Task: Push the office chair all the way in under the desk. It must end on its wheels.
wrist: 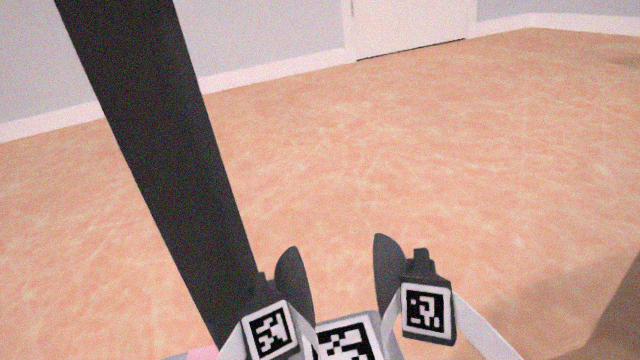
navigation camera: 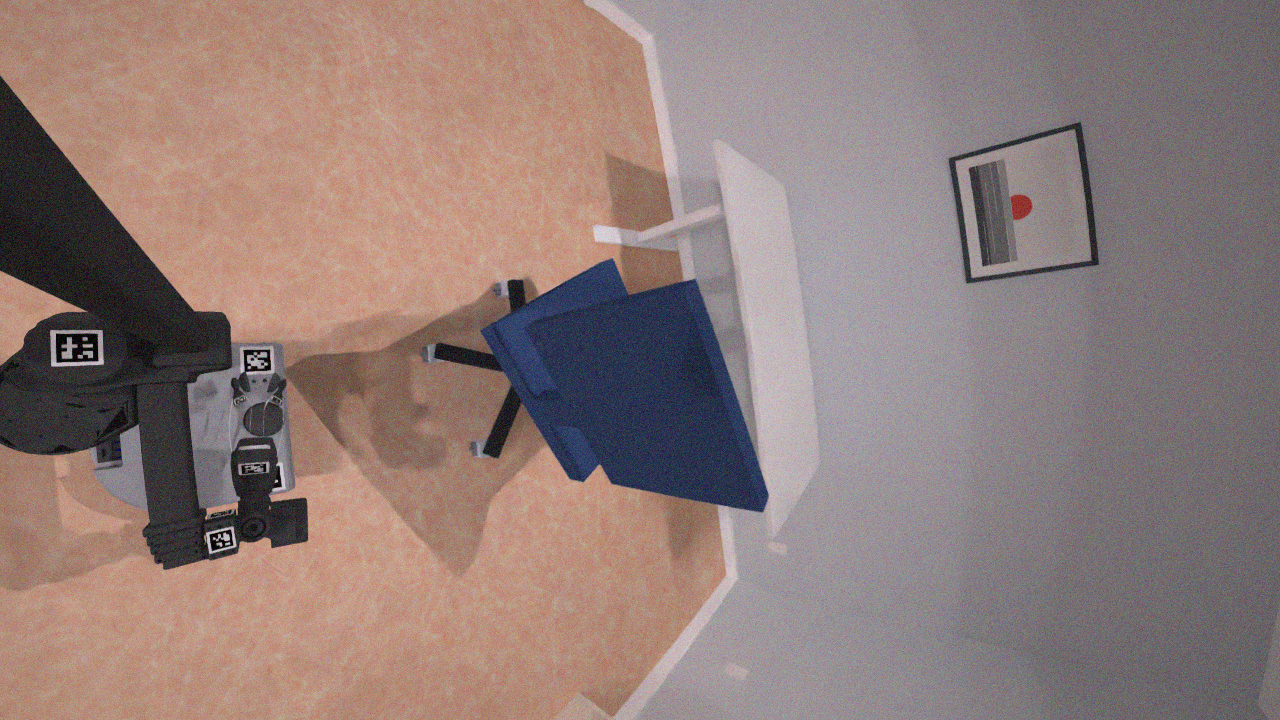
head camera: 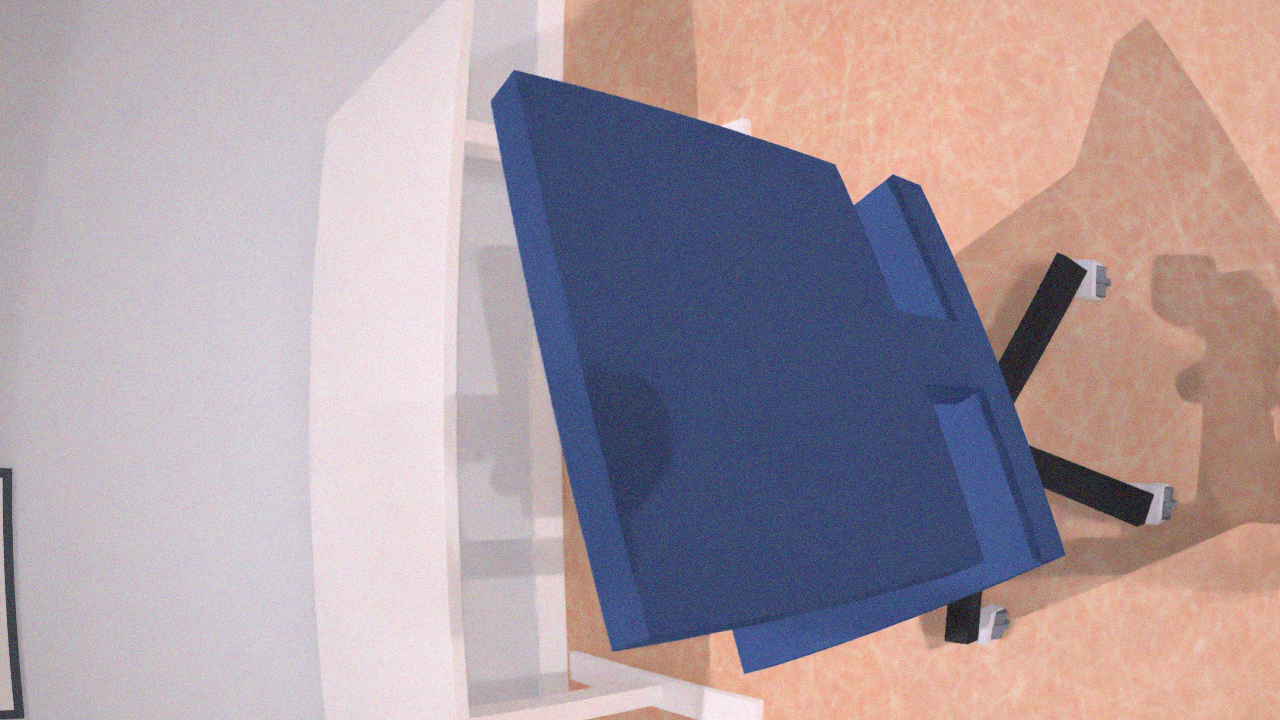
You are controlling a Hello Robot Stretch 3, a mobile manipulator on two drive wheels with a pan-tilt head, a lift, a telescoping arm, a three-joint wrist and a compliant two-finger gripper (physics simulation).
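The blue office chair (head camera: 760, 340) (navigation camera: 644, 385) stands upright on its black spoked base, turned at an angle to the white desk (head camera: 384, 358) (navigation camera: 776, 331). The rear of its backrest faces me, and the backrest's top overlaps the desk's front edge in the head and navigation views. A corner of the seat (head camera: 805, 631) (navigation camera: 581, 300) shows beside the backrest. How far the seat reaches under the desktop is hidden. Casters show on the near spokes. My gripper (navigation camera: 258, 383) (wrist: 339, 267) is open and empty, folded over my base, apart from the chair.
A white desk foot (head camera: 707, 701) (navigation camera: 615, 234) lies near the seat's corner. The wall (head camera: 179, 313) (navigation camera: 895, 447) is behind the desk and carries a framed picture (navigation camera: 1078, 201). A door (wrist: 410, 22) shows across the floor in the wrist view.
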